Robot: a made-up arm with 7 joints.
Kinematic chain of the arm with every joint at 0, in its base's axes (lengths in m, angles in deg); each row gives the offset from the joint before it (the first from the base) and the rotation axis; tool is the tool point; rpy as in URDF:
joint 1: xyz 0 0 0.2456 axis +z
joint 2: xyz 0 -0.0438 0.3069 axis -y
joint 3: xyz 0 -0.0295 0.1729 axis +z
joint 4: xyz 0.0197 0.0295 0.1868 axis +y
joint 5: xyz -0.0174 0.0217 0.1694 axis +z
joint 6: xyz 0 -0.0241 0.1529 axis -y
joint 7: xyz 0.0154 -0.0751 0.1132 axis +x
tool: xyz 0 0 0 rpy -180 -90 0
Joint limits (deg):
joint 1: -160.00..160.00
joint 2: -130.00..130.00
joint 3: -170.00..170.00
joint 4: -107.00..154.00
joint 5: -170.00..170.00
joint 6: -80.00..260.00
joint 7: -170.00..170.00
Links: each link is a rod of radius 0.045 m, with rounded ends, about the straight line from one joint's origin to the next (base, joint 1, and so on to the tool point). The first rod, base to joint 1, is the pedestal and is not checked.
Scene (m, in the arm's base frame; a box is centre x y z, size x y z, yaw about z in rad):
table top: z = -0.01
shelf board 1: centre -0.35 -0.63 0.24 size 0.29 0.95 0.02 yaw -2
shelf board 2: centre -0.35 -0.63 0.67 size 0.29 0.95 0.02 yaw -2
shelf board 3: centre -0.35 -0.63 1.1 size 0.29 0.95 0.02 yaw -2
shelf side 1: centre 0.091 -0.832 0.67 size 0.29 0.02 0.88 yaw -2
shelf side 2: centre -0.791 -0.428 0.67 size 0.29 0.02 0.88 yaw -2
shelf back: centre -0.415 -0.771 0.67 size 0.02 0.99 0.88 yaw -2
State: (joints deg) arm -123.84 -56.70 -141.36 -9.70 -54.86 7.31 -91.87
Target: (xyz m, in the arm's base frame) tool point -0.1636 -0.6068 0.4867
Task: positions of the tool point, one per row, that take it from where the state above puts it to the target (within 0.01 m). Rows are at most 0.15 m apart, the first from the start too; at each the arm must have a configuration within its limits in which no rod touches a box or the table.
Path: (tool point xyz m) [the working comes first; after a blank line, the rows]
Joints at the target: -122.29 -66.16 -138.72 -55.11 -57.42 12.09 -91.87
Straight joint move there: touches shelf board 2.

1: -0.3488 -0.5532 0.9188
2: -0.3205 -0.4982 0.9364
3: -0.2917 -0.4399 0.9348
4: -0.2650 -0.3792 0.9159
5: -0.2417 -0.3156 0.8824
6: -0.2383 -0.3735 0.7755
7: -0.2050 -0.4124 0.6689
8: -0.1487 -0.4282 0.5705
9: -0.0780 -0.4197 0.4867
10: -0.1049 -0.4895 0.4891
11: -0.1341 -0.5520 0.4888
12: -0.1636 -0.6068 0.4867

